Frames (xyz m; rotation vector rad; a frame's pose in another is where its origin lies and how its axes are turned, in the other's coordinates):
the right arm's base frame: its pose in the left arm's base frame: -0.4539 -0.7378 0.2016 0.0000 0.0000 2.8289
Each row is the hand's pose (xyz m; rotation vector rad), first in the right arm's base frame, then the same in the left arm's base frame.
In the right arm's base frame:
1: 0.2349 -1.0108 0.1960 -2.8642 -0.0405 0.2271
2: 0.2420 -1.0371 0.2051 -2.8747 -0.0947 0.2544
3: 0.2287 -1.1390 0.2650 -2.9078 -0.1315 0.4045
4: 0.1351 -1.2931 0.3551 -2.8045 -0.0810 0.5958
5: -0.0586 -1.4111 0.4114 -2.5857 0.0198 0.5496
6: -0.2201 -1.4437 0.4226 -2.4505 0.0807 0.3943
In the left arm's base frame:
1: -0.3665 0.2962 0.3976 0.4247 2.9664 -0.4375
2: -0.3651 0.3235 0.4067 0.3667 2.9564 -0.4184
3: -0.3211 0.4163 0.4666 0.3195 2.8625 -0.3547
4: -0.1847 0.5342 0.5567 0.3477 2.7131 -0.4703
5: 0.0359 0.5868 0.6130 0.4420 2.6711 -0.7849
6: 0.1996 0.5682 0.6242 0.5202 2.7156 -1.0141

